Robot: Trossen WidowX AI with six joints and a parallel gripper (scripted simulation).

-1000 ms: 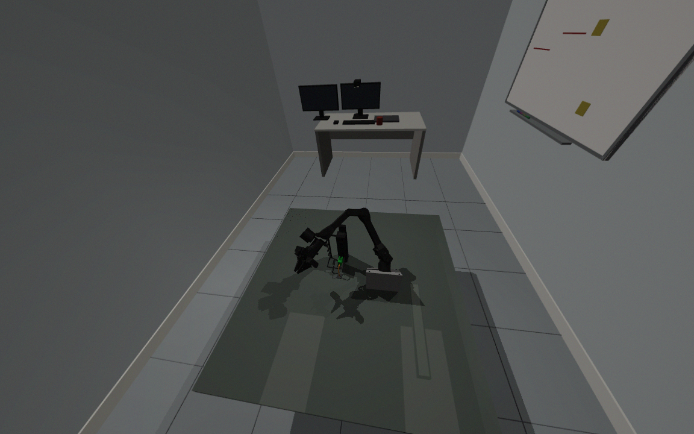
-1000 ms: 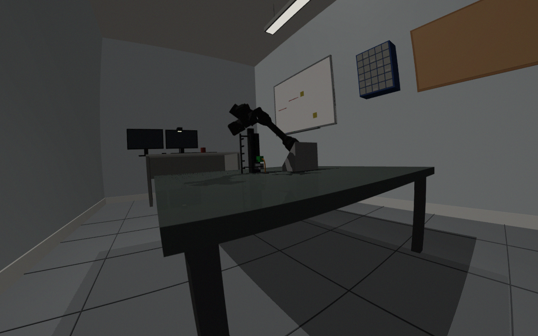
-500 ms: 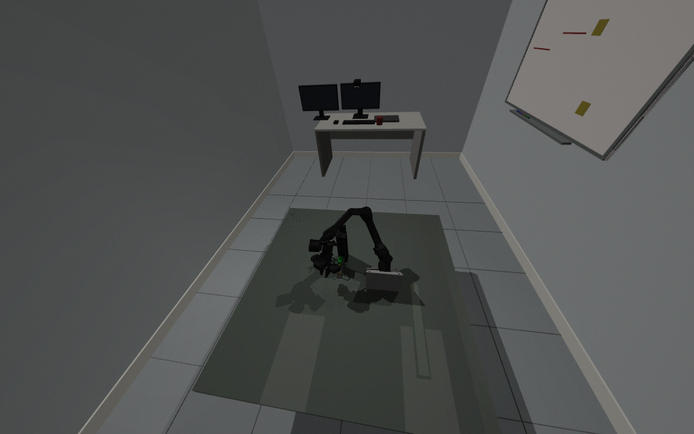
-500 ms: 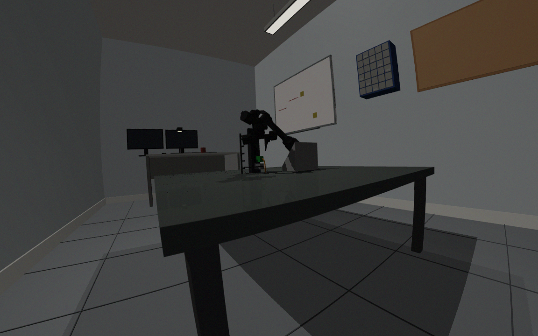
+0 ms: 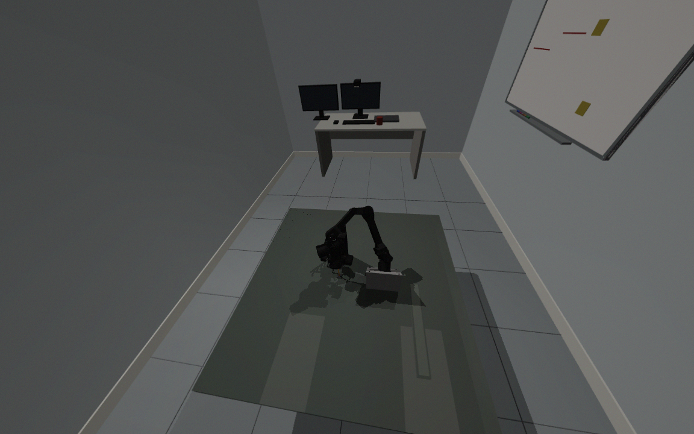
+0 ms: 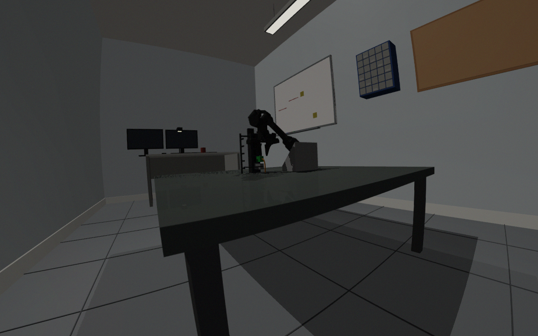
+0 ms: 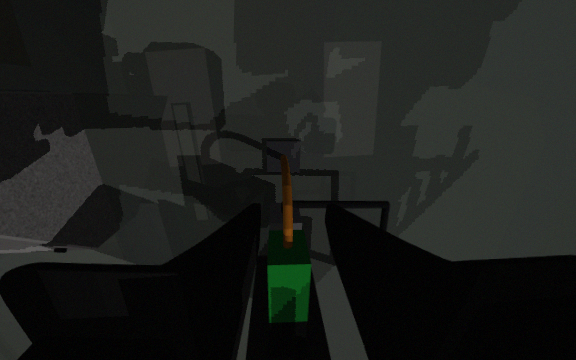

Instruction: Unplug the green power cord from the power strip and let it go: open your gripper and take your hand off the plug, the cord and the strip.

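My gripper tip is now 70 mm to the left of the green plug, 10 mm past it and 10 mm above it.
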